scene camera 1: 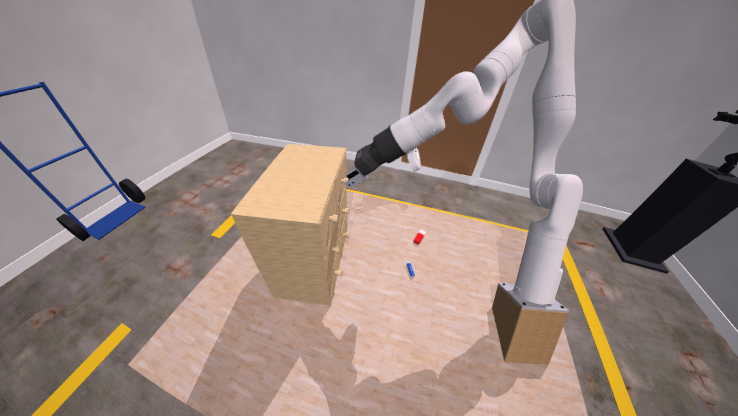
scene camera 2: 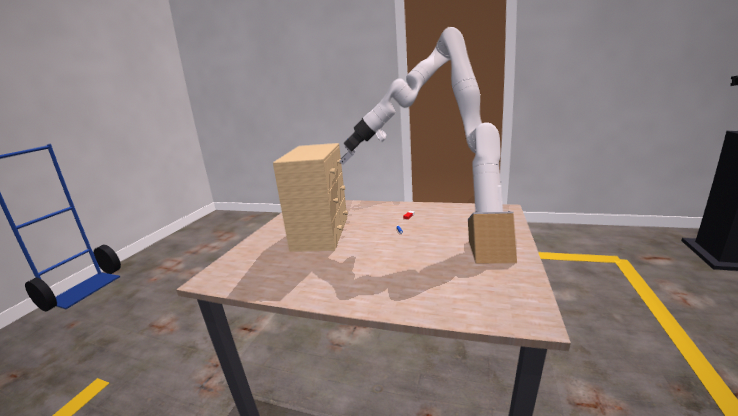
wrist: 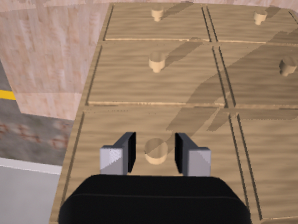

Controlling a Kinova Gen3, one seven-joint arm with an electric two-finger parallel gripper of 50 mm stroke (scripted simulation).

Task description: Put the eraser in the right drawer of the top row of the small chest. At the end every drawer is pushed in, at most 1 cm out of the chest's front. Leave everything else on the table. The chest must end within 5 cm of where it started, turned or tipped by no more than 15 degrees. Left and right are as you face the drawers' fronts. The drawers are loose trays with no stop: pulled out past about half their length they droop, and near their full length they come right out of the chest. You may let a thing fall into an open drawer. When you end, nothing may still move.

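Observation:
Wrist view: shows the gripper. The pictures show the gripper as well, and a wooden chest.

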